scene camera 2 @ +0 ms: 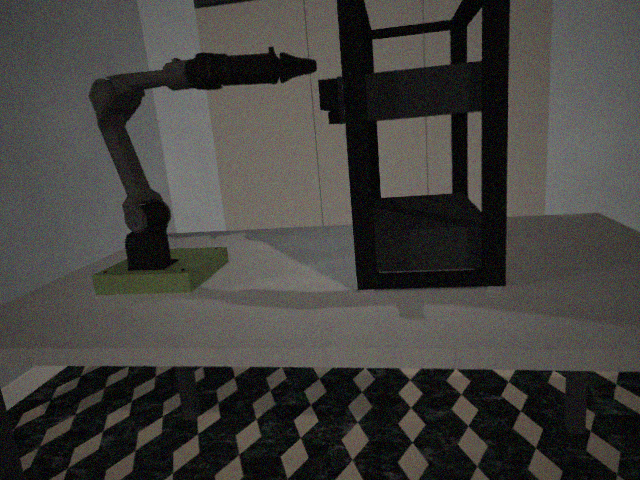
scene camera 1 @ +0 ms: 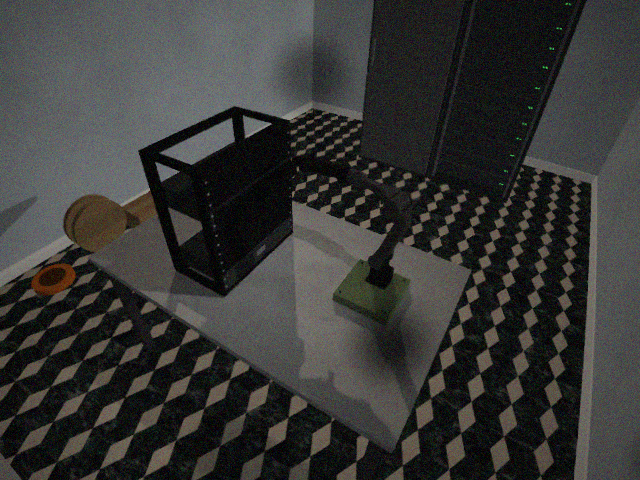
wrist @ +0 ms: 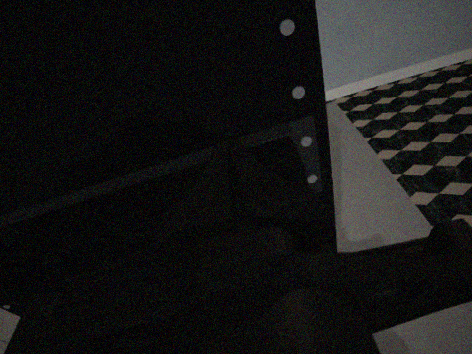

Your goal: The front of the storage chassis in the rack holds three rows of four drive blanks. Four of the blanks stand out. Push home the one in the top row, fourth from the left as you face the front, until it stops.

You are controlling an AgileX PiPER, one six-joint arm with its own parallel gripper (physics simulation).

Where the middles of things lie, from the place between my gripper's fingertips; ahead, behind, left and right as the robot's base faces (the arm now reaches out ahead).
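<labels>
Black rack (scene camera 2: pixel 445 231) seen 0.18 m ahead of my hand, 0.18 m to the left of it and 0.17 m below it.
</labels>
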